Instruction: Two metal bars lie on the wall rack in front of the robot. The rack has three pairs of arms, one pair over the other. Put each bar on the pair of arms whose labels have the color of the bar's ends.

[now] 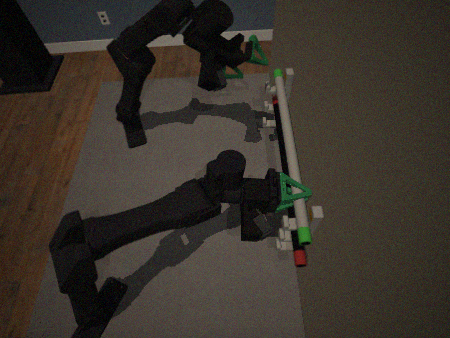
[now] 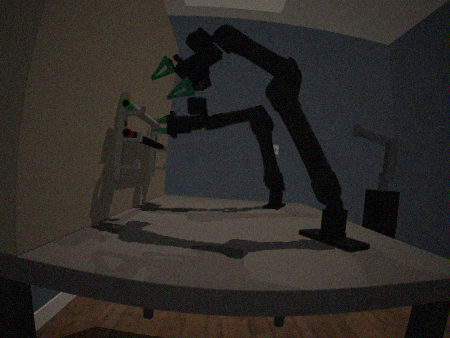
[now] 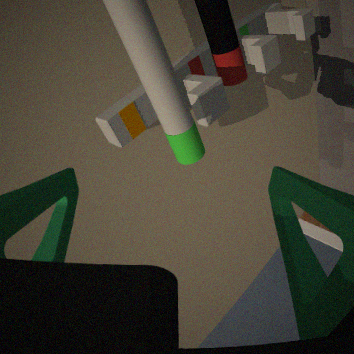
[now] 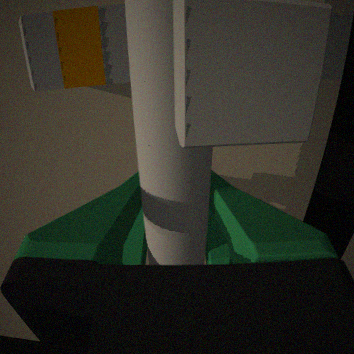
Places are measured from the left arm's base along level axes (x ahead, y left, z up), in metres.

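Pixels of known places: left gripper, fingertip midpoint: (image 1: 254,70) (image 2: 158,88) (image 3: 173,177); right gripper, fingertip midpoint: (image 1: 309,194) (image 2: 151,126) (image 4: 175,178); left arm's base, origin of the base link: (image 1: 133,127) (image 2: 331,240); right arm's base, origin of the base link: (image 1: 99,315) (image 2: 275,206).
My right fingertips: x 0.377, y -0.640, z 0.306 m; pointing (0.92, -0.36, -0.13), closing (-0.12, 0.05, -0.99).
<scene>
Ahead of a thing's pixels: the offset from my right fingertips to its top centre.
A pale grey bar with green ends @(dx +0.023, dy +0.146, dz +0.016 m) (image 1: 289,135) (image 2: 145,116) (image 3: 150,70) (image 4: 167,125) lies along the top pair of arms, beside the orange labels. A black bar with red ends @(dx +0.014, dy +0.119, dz -0.059 m) (image 1: 281,140) (image 2: 150,142) (image 3: 216,25) lies lower, by the red label of the middle pair. The wall rack (image 1: 317,212) (image 2: 119,162) (image 3: 108,131) (image 4: 250,75) has green labels at its lowest pair. My right gripper (image 1: 296,192) (image 2: 162,125) (image 4: 175,178) is shut on the pale bar, inward of one rack end. My left gripper (image 1: 255,70) (image 2: 161,88) (image 3: 173,177) is open and empty, off the bar's other end.
The rack hangs on the beige wall (image 1: 380,150) (image 2: 65,125) over the grey table (image 1: 165,160) (image 2: 210,297). White arm tips stick out from the rack close to my right gripper. A dark pedestal (image 2: 381,212) stands behind the table.
</scene>
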